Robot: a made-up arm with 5 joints.
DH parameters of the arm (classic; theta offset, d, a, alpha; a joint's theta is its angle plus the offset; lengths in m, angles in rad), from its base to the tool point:
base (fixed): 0 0.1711 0 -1.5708
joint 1: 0 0.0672 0.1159 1.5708
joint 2: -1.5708 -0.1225 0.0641 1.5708
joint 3: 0 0.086 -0.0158 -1.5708
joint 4: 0 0.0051 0.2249 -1.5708
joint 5: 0 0.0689 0.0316 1.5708
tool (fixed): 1.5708 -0.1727 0 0
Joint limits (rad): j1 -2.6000..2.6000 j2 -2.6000..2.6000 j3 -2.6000..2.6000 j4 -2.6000..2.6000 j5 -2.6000..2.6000
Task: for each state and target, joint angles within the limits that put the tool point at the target. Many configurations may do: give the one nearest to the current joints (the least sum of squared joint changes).
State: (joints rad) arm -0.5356 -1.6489 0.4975 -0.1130 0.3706
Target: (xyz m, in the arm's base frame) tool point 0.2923 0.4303 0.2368
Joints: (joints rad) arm -1.1958 -2.6000 0.2162 -0.8999 0.0887
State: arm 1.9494 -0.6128 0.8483 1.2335 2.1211
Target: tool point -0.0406 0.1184 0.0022
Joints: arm 1.4342 -0.4335 0.6386 1.4155 2.5035
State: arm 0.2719 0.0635 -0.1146 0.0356 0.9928
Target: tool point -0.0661 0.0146 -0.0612
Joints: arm 0.7387 -0.1193 -0.5634 0.2291 1.2124
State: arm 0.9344 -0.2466 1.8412 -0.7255 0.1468
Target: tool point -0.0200 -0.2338 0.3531
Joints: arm 1.2423 0.2031 1.3761 -1.1086 -0.4500
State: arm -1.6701 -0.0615 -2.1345 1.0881 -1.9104
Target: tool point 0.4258 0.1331 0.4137
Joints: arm -1.4224 0.3460 -2.0108 0.6191 -1.6792
